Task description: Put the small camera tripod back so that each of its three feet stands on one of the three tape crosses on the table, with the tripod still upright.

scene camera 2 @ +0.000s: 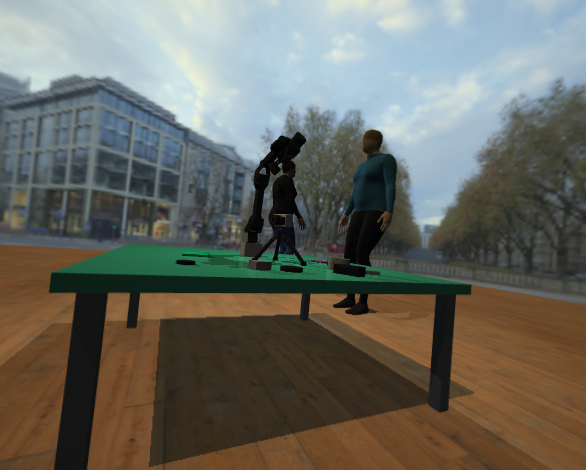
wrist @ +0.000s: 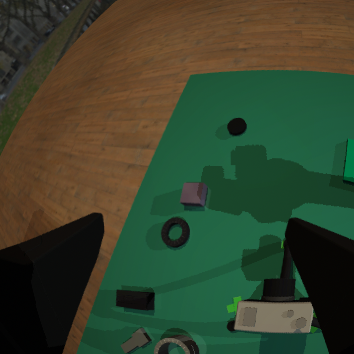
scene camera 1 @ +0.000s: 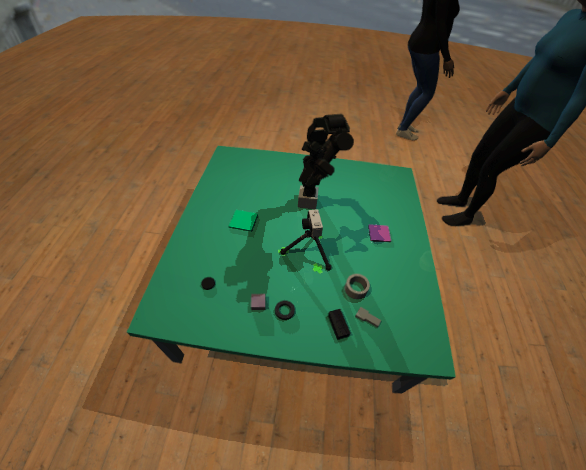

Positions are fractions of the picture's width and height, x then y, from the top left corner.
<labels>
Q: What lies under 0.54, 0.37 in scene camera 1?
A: My gripper.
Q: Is my gripper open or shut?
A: Open.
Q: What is my gripper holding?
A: Nothing.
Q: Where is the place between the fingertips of my gripper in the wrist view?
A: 0.56, 0.64
</labels>
